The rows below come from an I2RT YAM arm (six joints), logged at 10 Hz.
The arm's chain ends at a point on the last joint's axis. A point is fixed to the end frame.
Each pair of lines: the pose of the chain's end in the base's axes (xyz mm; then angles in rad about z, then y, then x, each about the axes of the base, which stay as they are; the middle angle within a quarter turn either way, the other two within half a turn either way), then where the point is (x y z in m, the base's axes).
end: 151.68 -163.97 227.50 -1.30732 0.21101 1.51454
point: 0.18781 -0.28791 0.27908
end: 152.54 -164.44 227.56 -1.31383 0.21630 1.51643
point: 0.18962 -0.28822 0.27883
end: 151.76 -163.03 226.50 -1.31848 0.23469 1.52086
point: 0.19136 -0.28629 0.27714
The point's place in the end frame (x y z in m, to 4 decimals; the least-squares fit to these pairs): -0.0407 0.0201 0.1314
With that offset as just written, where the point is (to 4 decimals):
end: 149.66 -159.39 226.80 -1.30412 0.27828 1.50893
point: 0.1941 -0.2804 0.2789
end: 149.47 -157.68 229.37 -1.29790 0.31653 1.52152
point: 0.1983 -0.2776 0.2799
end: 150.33 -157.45 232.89 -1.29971 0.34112 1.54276
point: 0.2023 -0.2771 0.2809
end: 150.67 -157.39 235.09 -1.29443 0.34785 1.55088
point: 0.2032 -0.2772 0.2821
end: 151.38 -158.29 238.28 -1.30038 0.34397 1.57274
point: 0.2037 -0.2792 0.2826
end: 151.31 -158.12 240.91 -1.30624 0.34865 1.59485
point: 0.2044 -0.2797 0.2825
